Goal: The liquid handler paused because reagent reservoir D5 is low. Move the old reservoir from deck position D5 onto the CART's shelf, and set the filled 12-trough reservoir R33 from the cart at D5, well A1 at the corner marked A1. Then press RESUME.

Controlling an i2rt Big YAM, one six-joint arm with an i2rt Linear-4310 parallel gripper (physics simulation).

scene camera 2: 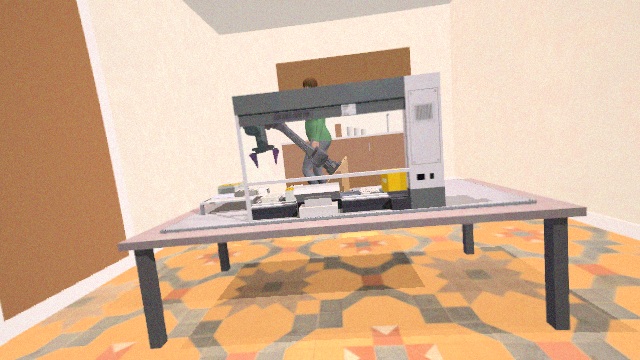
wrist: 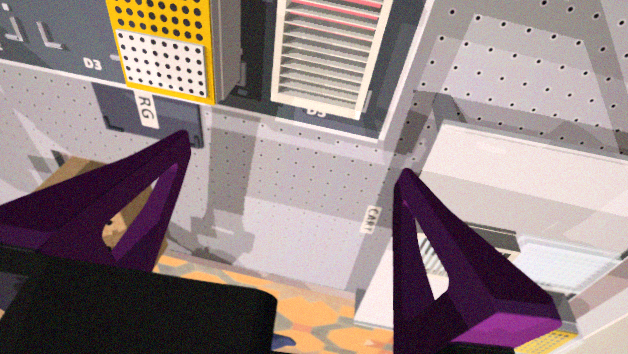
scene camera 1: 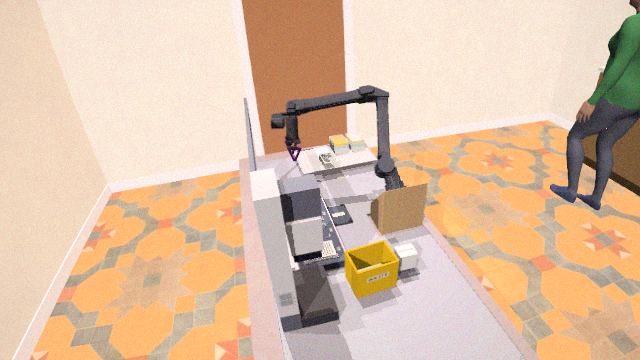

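Seen in the pictures: gripper, between the fingertips: (scene camera 2: 267, 166) (wrist: 296, 159) (scene camera 1: 293, 157); arm's base, origin of its link: (scene camera 1: 396, 193).
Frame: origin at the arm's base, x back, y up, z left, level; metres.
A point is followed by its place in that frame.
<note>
The old reservoir (wrist: 325, 60) {x -0.428, y -0.069, z -0.276 m}, a cream trough block with pink liquid in some troughs, sits at deck position D5 in the wrist view. My gripper (scene camera 1: 294, 152) {x -0.448, y 0.088, z -0.278 m} (scene camera 2: 266, 165) {x -0.448, y 0.088, z -0.278 m} (wrist: 296, 159) {x -0.448, y 0.088, z -0.278 m} is open and empty, with its purple fingers spread high above the area in front of the deck, between D5 and the cart (scene camera 1: 357, 157) {x -0.077, y -0.083, z -0.528 m} (wrist: 525, 165) {x -0.393, y -0.083, z -0.503 m}. A striped reservoir (wrist: 434, 256) {x -0.240, y -0.061, z -0.486 m} on the cart is partly hidden behind the right finger; its label cannot be read. A lidded clear container (wrist: 565, 265) {x -0.289, y -0.070, z -0.644 m} stands beside it. The RESUME button cannot be made out.
A yellow-rimmed tip box (wrist: 162, 50) {x -0.410, y -0.029, z -0.154 m} stands between the D3 label and the old reservoir. A dark RG plate (scene camera 1: 340, 214) {x -0.249, y -0.135, z -0.068 m} (wrist: 172, 120) {x -0.253, y -0.135, z -0.107 m} lies before the deck. A brown panel (scene camera 1: 405, 207) {x 0.022, y -0.028, z 0.073 m} and yellow WASTE bin (scene camera 1: 372, 275) {x -0.205, y -0.040, z 0.417 m} stand nearby. The handler's gantry (scene camera 2: 320, 100) {x -0.597, y 0.350, z 0.055 m} spans the deck; a person (scene camera 1: 607, 107) stands beyond.
</note>
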